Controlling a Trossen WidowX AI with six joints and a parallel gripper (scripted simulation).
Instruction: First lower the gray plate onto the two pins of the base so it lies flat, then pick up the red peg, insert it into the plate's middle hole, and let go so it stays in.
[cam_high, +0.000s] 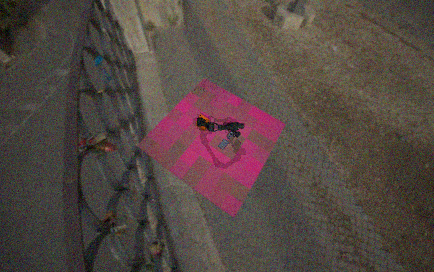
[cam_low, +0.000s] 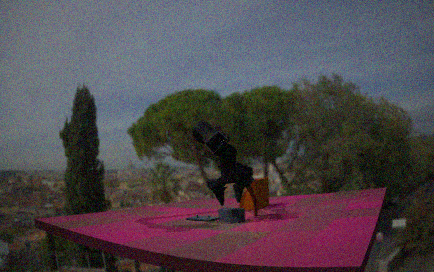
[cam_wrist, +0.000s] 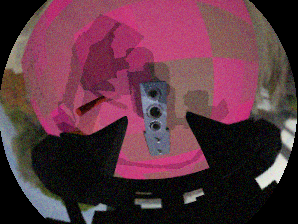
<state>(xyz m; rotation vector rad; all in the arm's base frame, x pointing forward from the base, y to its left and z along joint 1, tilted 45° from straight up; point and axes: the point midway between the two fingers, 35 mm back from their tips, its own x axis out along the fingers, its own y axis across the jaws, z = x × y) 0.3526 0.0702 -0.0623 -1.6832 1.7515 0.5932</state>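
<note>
Now: gripper tip 3 cm above the gray plate. Also, from my gripper tip: red peg: 12 cm behind, 4 cm to the left, 3 cm below.
</note>
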